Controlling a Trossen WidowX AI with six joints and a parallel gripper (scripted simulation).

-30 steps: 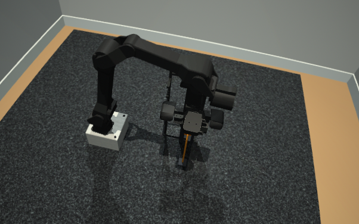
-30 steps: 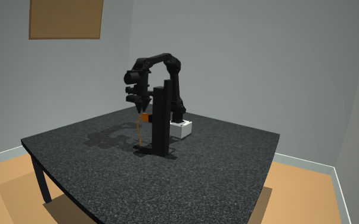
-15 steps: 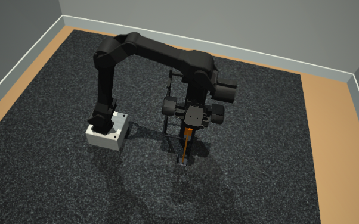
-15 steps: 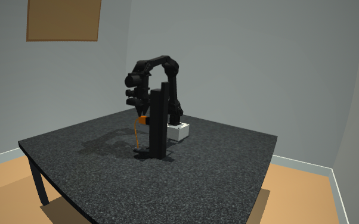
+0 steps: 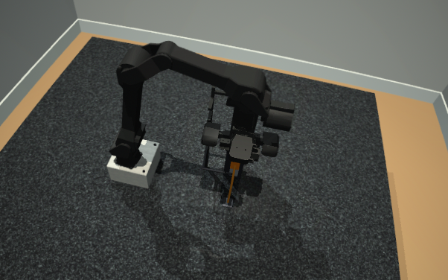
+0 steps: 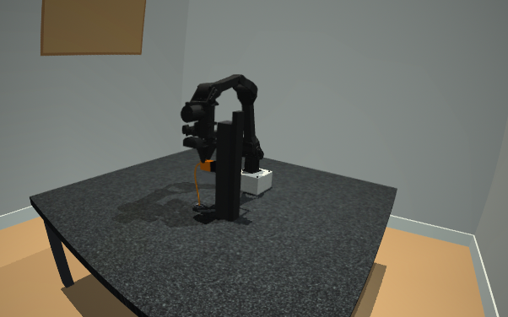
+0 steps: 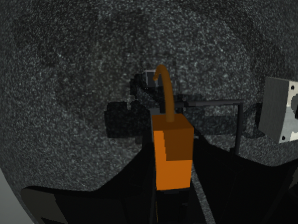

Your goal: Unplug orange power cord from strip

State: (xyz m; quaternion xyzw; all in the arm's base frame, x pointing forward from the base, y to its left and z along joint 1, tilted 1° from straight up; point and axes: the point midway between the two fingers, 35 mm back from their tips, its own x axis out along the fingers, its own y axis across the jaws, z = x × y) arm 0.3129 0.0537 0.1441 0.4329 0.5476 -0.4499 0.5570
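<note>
Right now the orange plug is 3 cm to the left of my gripper tip and 1 cm behind it.
</note>
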